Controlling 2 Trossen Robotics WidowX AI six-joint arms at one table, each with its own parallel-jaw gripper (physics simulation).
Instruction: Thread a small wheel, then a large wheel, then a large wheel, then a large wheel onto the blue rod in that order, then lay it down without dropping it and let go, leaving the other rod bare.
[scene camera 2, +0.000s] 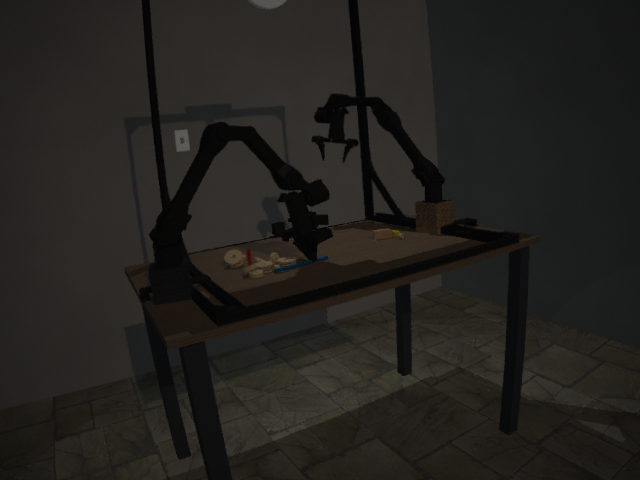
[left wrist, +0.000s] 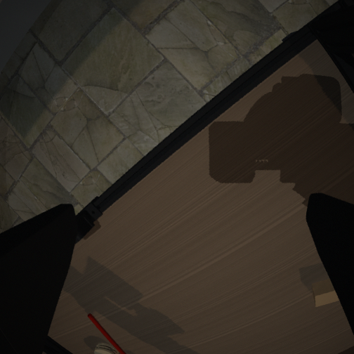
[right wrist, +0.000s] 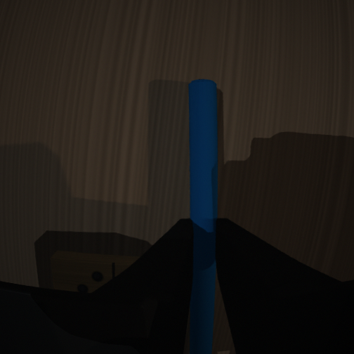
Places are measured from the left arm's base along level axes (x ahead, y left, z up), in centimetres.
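Pixels of known places: left gripper, fingertip midpoint: (scene camera 2: 333, 161); right gripper, fingertip midpoint: (scene camera 2: 313, 261); left arm's base, link origin: (scene camera 2: 433, 201); right arm's base, link origin: (scene camera 2: 168, 264).
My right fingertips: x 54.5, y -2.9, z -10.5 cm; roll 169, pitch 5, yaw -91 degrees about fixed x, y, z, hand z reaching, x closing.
Note:
Ahead of a thing's pixels: the offset from my right fingertips to its top centre.
My right gripper (scene camera 2: 312, 258) (right wrist: 202, 230) is shut on the blue rod {dx +4.2, dy -0.1, dz +0.9 cm} (scene camera 2: 294, 265) (right wrist: 203, 150), which lies roughly level, low over the table. The part beyond the fingers in the right wrist view is bare. The rod's left end is close to the loose wheels in the scene view; I cannot tell whether it touches them. A large pale wheel {dx +17.2, dy -17.8, dz +4.5 cm} (scene camera 2: 234, 258) stands on edge left of the red rod {dx +11.0, dy -19.4, dz +0.5 cm} (scene camera 2: 249, 257) (left wrist: 106, 332), which appears upright. Several pale wheels and pieces {dx +13.9, dy -5.9, dz +1.6 cm} (scene camera 2: 261, 266) lie in a cluster right of it. My left gripper (scene camera 2: 333, 160) (left wrist: 193, 212) is open and empty, high above the table.
A wooden block {dx -35.1, dy -5.7, dz +2.5 cm} (scene camera 2: 382, 234) (left wrist: 326, 298) and a small yellow piece {dx -41.3, dy -5.5, dz +1.0 cm} (scene camera 2: 395, 233) lie towards the right of the table. A dotted wooden domino (right wrist: 75, 265) lies in shadow in the right wrist view. A black frame rail (scene camera 2: 361, 286) runs along the table's near edge.

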